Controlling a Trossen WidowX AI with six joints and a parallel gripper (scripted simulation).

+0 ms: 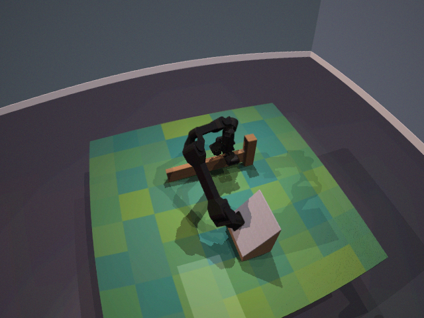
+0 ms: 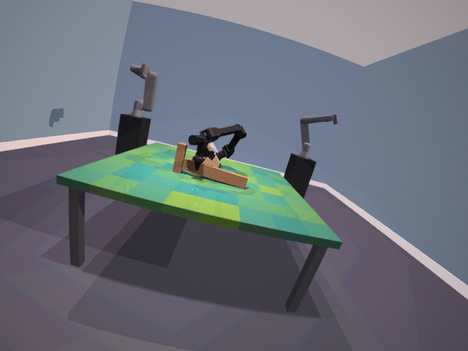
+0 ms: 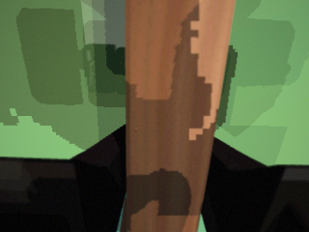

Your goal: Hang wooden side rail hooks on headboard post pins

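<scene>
Now: gripper tip 120 mm to the left of the headboard post, 50 mm below it and 10 mm past it.
</scene>
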